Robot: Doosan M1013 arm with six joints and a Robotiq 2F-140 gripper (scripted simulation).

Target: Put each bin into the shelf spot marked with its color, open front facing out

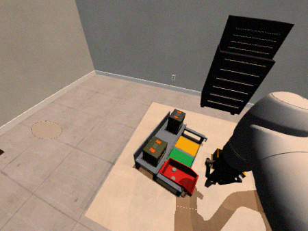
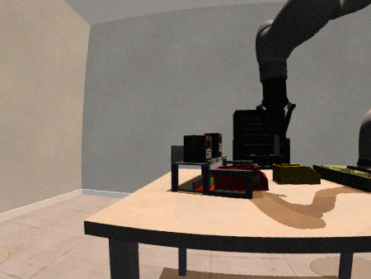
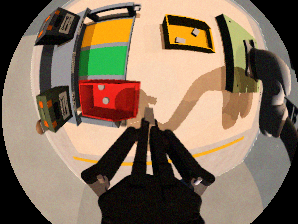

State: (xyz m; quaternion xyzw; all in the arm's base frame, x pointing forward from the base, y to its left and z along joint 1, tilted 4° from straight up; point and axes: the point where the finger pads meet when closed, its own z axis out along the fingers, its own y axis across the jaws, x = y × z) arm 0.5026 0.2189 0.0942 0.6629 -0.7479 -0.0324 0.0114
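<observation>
My gripper is now 120 mm short of the red bin, 10 mm to the left of it and 110 mm above it. Also, from my hand: yellow bin (130 mm behind, 220 mm to the right, 120 mm below); dark box (240 mm ahead, 260 mm to the right).
</observation>
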